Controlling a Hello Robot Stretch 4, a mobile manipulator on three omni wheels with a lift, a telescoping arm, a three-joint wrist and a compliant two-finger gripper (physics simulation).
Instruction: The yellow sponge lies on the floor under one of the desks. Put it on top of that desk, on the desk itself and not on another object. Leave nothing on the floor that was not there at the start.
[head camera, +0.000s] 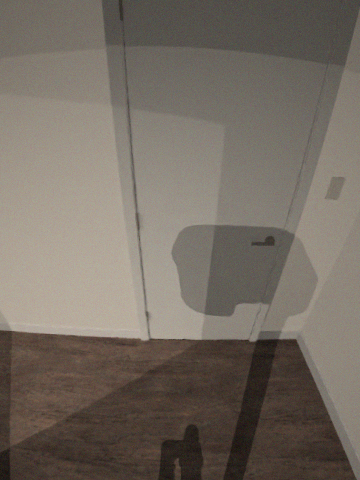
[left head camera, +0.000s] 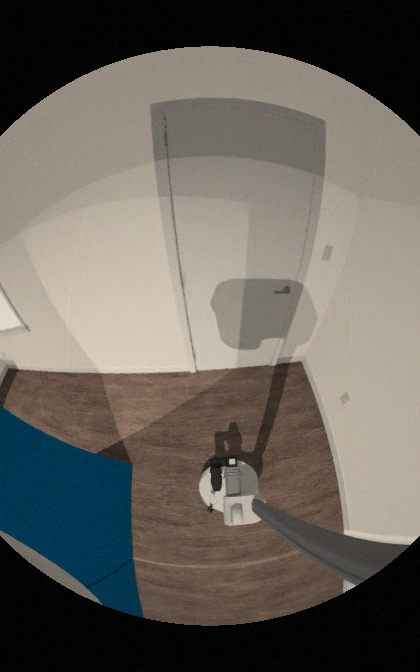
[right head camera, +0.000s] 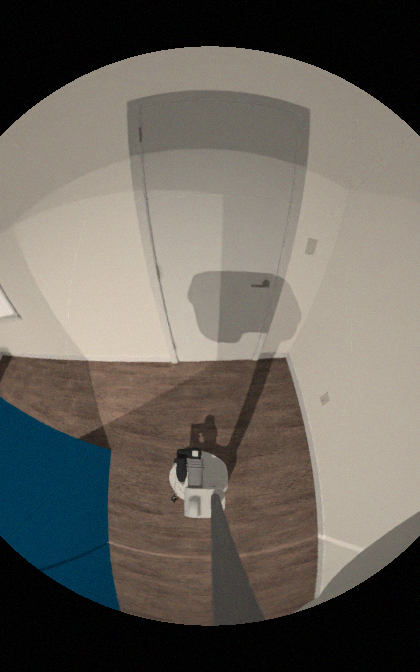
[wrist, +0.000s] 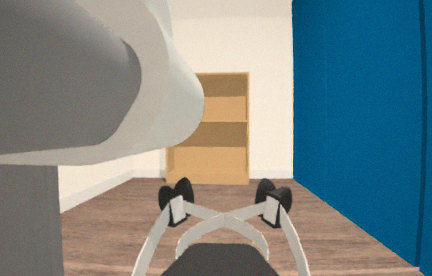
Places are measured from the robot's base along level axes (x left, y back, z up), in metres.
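Pixels of known places: gripper, fingertip midpoint: (wrist: 224, 193).
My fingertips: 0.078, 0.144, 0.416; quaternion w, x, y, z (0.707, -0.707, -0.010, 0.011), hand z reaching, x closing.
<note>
Behind a point stands the place of what it marks, as x, y, z.
My gripper (wrist: 224, 193) @[0.078, 0.144, 0.416] is open in the wrist view, with its two black fingertips apart and no object between them. Floor and a bookshelf show beyond it. In the left and right head camera views the gripper is folded in beside the white round base and is too small to read. The yellow sponge does not show in these views. No desk shows in them either.
A closed door (head camera: 175, 200) @[0.054, -1.102, 1.111] (left head camera: 215, 240) (right head camera: 190, 235) stands ahead, with a white wall on its right. A tall blue partition (left head camera: 65, 490) (right head camera: 55, 480) (wrist: 360, 100) @[0.744, 1.249, 0.637] runs along the left. A wooden bookshelf (wrist: 248, 130) @[0.211, 2.327, 0.483] stands at the far wall in the wrist view.
</note>
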